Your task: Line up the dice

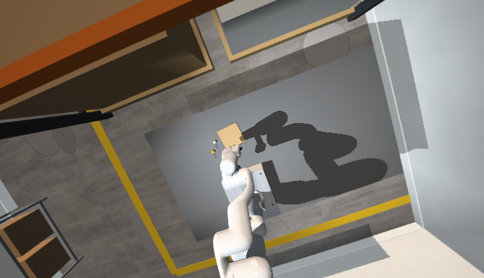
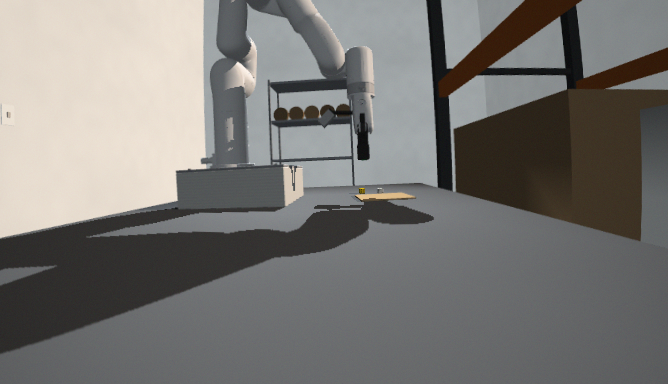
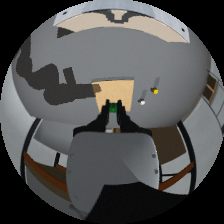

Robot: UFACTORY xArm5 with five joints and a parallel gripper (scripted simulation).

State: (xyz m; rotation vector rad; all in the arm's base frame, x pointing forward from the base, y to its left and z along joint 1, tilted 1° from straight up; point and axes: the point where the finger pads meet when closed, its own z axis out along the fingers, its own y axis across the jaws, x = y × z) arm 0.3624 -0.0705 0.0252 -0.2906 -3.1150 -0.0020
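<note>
The tan mat lies 120 mm below my hand, 50 mm ahead of it and 10 mm to the right of it. Round my hand: yellow die: 150 mm to the left, 120 mm below, 20 mm ahead; green die: 10 mm below; white die: 120 mm below, 110 mm to the left, 70 mm ahead.
</note>
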